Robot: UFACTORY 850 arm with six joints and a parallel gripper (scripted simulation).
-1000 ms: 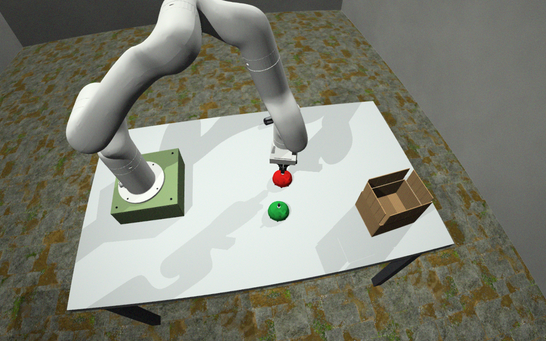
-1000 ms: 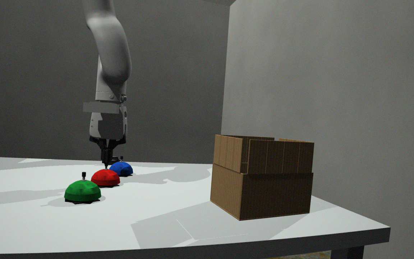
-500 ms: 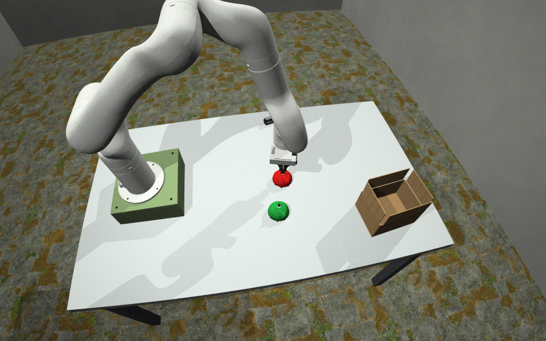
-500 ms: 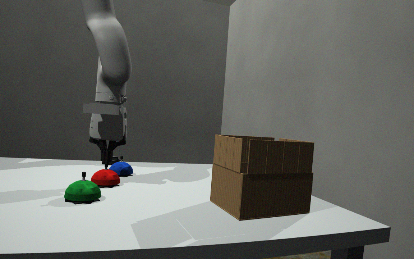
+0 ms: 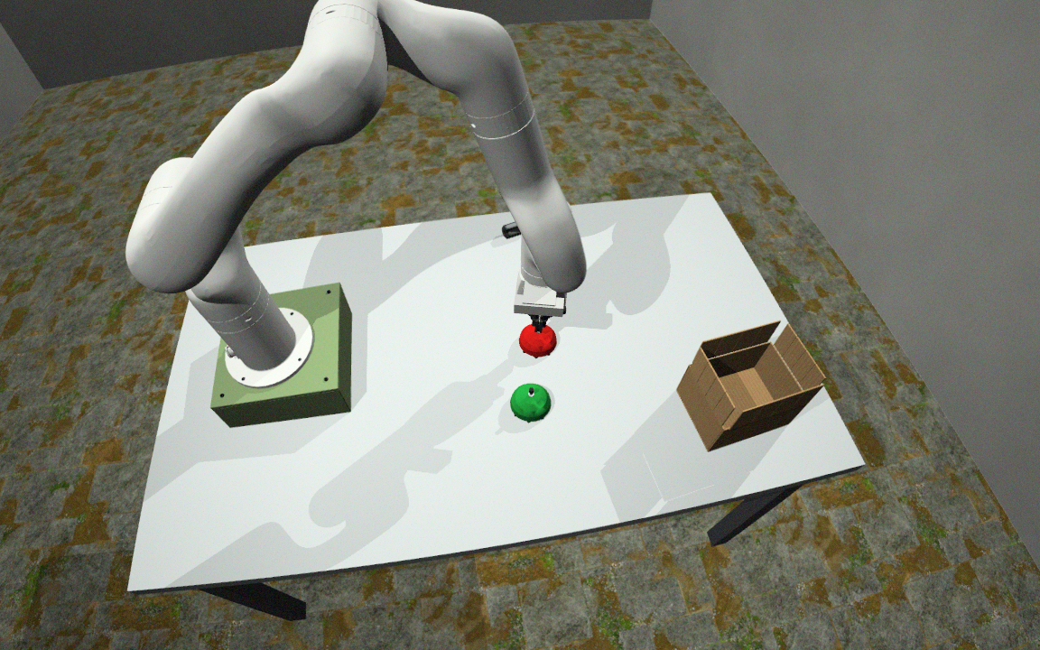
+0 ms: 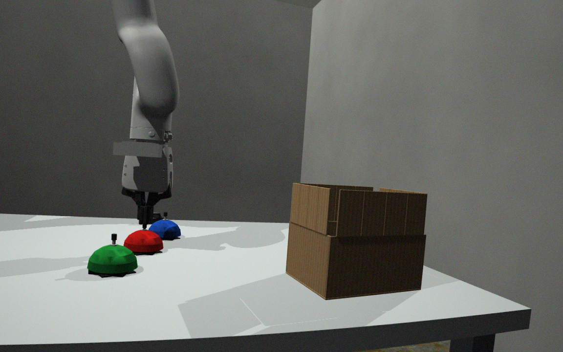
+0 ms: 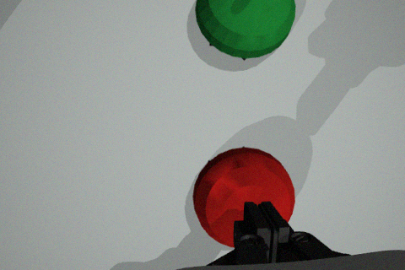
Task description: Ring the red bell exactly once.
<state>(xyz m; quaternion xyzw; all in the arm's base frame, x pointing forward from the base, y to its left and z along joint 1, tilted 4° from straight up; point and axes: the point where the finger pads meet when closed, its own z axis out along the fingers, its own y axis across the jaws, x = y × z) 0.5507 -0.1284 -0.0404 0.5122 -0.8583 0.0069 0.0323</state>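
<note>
Right now the red bell is 4 cm below my hand. Round my hand: dark object 35 cm to the left, 9 cm ahead, 6 cm below; then green bell 14 cm to the right, 8 cm behind, 4 cm below; then blue bell 14 cm to the left, 7 cm ahead, 4 cm below.
</note>
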